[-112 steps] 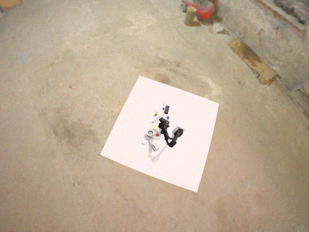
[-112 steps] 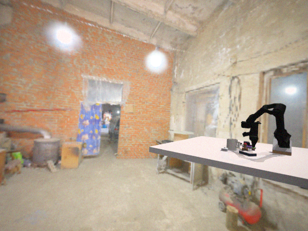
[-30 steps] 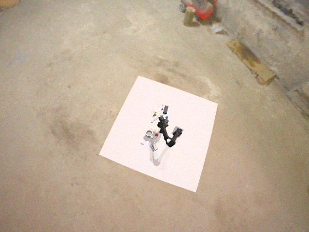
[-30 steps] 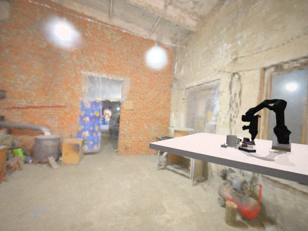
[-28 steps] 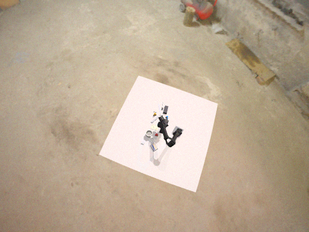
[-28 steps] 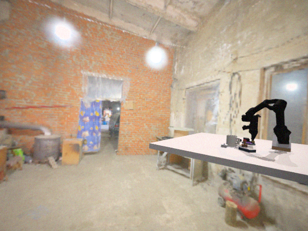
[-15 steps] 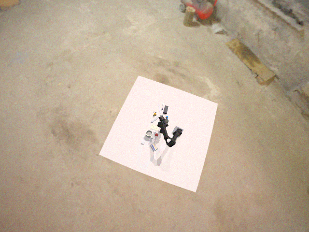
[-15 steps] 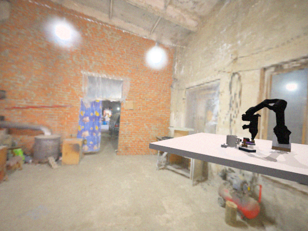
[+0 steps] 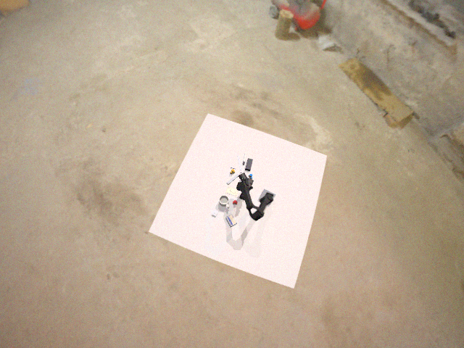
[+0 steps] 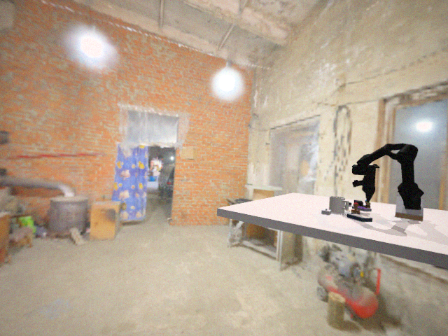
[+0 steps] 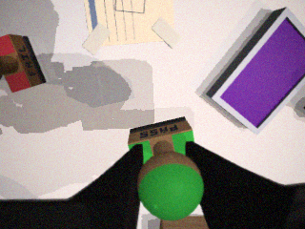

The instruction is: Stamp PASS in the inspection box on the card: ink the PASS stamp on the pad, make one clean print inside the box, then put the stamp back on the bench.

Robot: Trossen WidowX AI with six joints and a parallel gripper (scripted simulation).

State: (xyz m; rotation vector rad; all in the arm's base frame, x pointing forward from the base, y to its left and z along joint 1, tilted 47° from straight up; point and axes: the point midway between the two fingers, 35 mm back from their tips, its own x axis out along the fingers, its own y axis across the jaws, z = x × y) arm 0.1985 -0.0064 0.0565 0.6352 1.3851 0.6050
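My gripper tip is 4 cm short of the purple ink pad, 10 cm to the left of it and 6 cm above it. Round my gripper tip: pass stamp (right at my gripper tip); cream card (11 cm ahead, 2 cm to the left, 7 cm below); red stamp (5 cm ahead, 11 cm to the left, 5 cm below).
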